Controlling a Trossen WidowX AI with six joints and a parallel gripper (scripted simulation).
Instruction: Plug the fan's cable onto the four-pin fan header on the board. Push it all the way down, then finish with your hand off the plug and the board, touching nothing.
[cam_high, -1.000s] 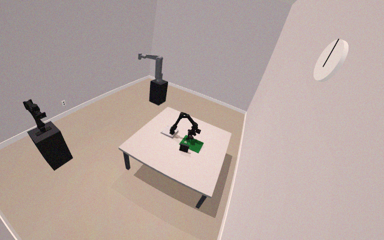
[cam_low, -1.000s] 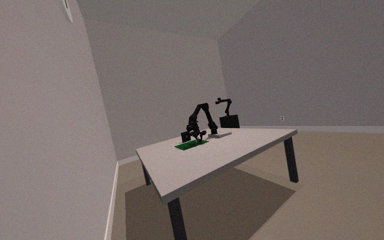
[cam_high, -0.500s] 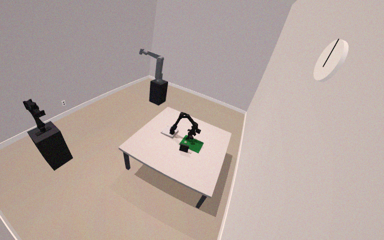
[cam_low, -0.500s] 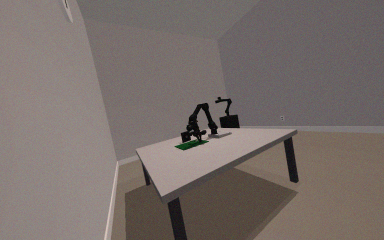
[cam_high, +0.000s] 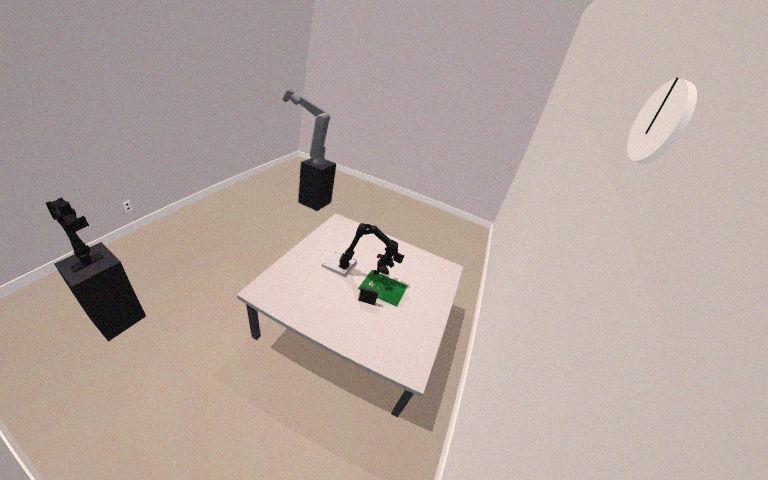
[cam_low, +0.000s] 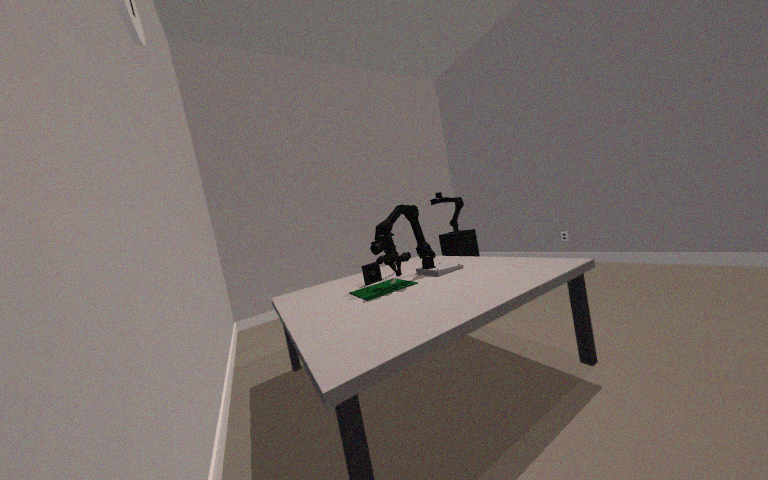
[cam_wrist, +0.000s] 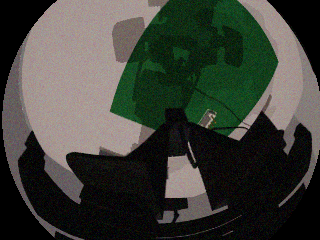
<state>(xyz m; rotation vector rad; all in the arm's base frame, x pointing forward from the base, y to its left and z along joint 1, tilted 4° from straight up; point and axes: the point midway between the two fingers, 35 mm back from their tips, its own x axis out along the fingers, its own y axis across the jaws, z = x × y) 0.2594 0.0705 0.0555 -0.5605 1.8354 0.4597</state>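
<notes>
My gripper tip is 9 cm short of the green board, 4 cm to the left of it and 8 cm above it. The rest, counted from my gripper tip: pale header 8 cm to the right, 7 cm below; black fan 5 cm ahead, 23 cm to the right, 1 cm below; black plug 1 cm behind, 1 cm to the right.
</notes>
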